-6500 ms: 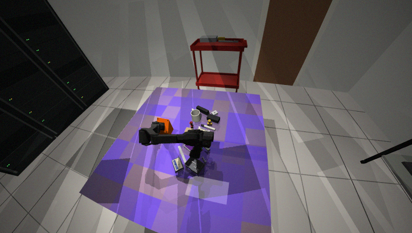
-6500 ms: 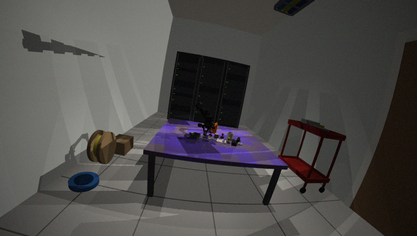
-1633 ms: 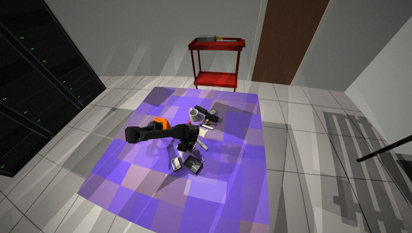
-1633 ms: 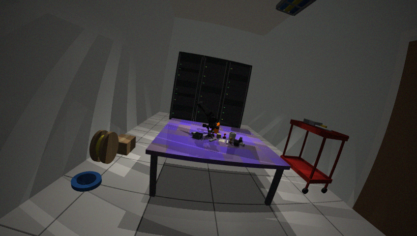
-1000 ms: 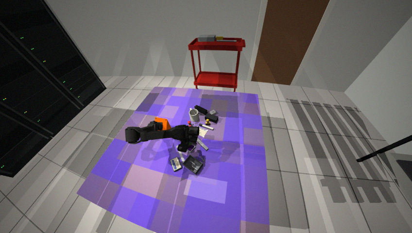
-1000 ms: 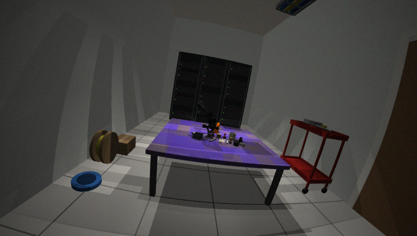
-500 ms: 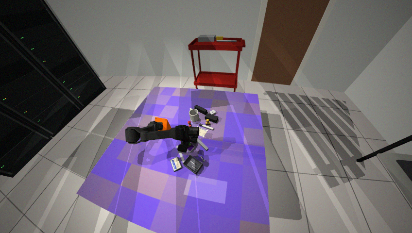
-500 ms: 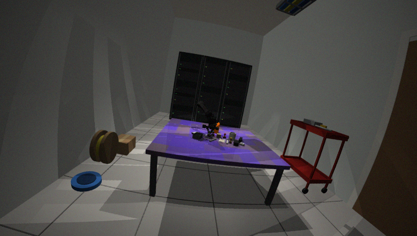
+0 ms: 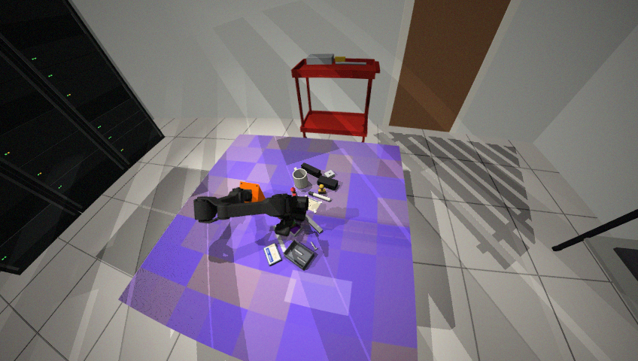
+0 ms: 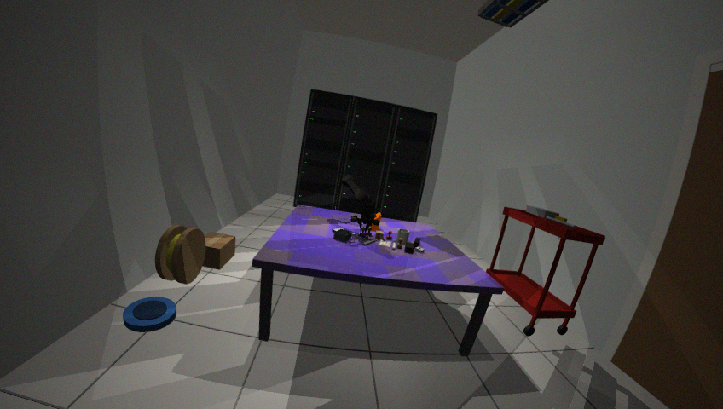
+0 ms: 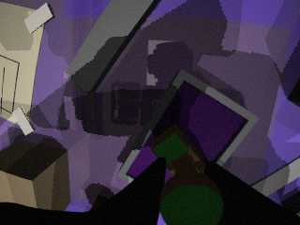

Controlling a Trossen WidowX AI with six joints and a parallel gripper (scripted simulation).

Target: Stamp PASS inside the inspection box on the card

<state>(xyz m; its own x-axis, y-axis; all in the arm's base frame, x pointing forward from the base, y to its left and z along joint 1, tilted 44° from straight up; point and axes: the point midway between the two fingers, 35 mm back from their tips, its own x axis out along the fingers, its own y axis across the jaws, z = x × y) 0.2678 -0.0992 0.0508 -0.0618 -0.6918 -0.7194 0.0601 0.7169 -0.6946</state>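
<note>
My gripper tip is right at the green-knobbed stamp. From my gripper tip the other things lie so: grey bar: 10 cm ahead, 3 cm to the left, 3 cm below; blue-knobbed stamp: 7 cm behind, 6 cm to the left, 2 cm below; ink pad: 3 cm below.
</note>
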